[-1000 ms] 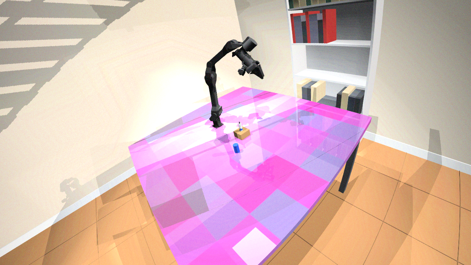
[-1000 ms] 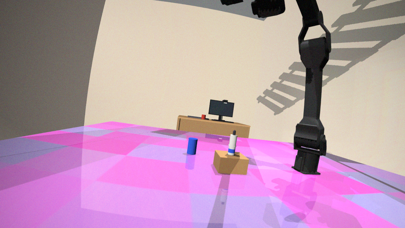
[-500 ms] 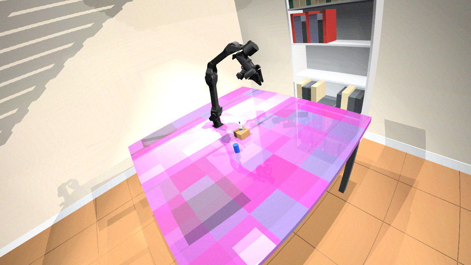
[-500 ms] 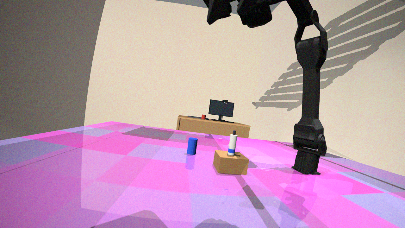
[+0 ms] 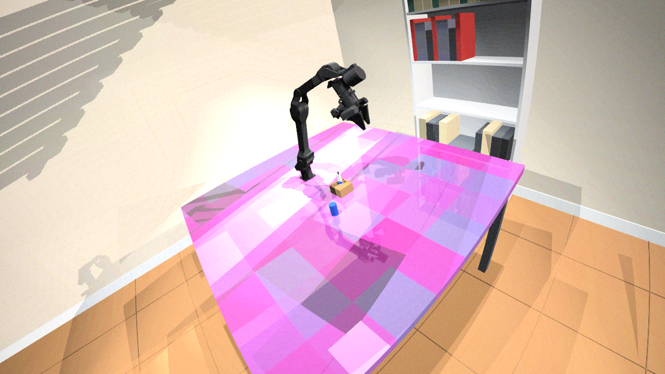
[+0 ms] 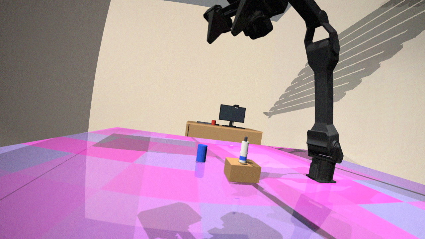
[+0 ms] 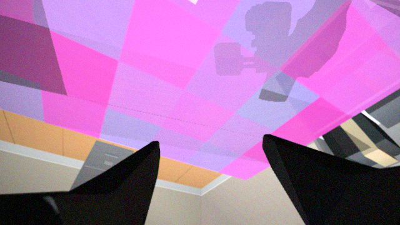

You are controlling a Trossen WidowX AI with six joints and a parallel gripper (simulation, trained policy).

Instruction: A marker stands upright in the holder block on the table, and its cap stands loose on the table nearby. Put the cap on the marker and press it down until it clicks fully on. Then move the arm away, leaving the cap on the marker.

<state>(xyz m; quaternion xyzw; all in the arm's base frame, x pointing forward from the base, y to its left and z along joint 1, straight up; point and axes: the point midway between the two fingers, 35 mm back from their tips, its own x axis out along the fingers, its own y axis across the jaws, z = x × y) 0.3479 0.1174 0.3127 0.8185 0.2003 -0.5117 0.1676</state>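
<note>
Now: gripper tip 1 cm past the blue cap, 23 cm to the left of it and 26 cm above it. The rest, counted from my gripper tip: tan holder block (11 cm behind, 11 cm to the right, 26 cm below).
</note>
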